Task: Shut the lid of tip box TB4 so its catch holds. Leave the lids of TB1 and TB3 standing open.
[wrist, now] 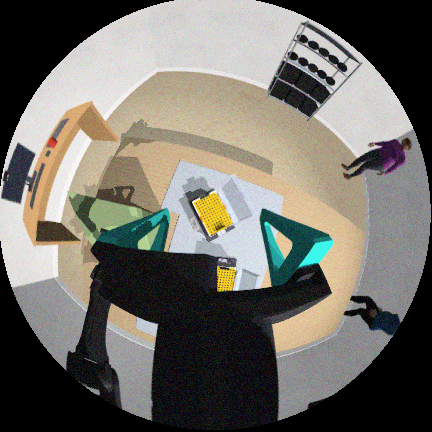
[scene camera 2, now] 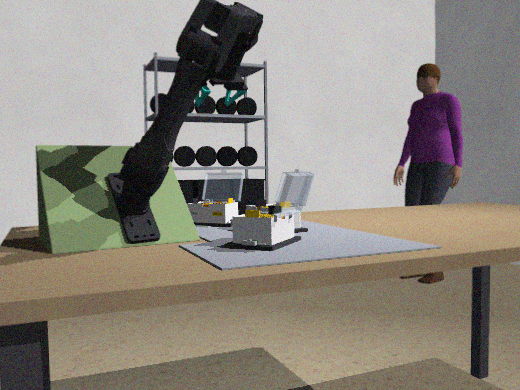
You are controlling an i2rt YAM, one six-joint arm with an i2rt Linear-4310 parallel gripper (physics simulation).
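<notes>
My gripper (scene camera 2: 214, 104) (wrist: 214, 212) is open and empty, high above the boxes. In the scene view, a white tip box (scene camera 2: 231, 210) at the back left has its clear lid (scene camera 2: 223, 186) standing open. Another box (scene camera 2: 297, 219) stands behind the front one; a clear lid (scene camera 2: 296, 187) stands up over it. No raised lid can be made out on the front box (scene camera 2: 257, 231); yellow tips show at its top. In the wrist view, one box (wrist: 213, 214) with open lid (wrist: 236, 199) lies between the fingers; a second box (wrist: 226, 278) with open lid (wrist: 248, 279) is partly hidden by my gripper. Labels are unreadable.
The boxes stand on a grey mat (scene camera 2: 350, 245) (wrist: 267, 200) on the wooden table (scene camera 2: 150, 280). A green wedge-shaped block (scene camera 2: 75, 225) stands at the arm's base. A storage rack and a person in purple (scene camera 2: 434, 130) (wrist: 392, 155) are beyond the table.
</notes>
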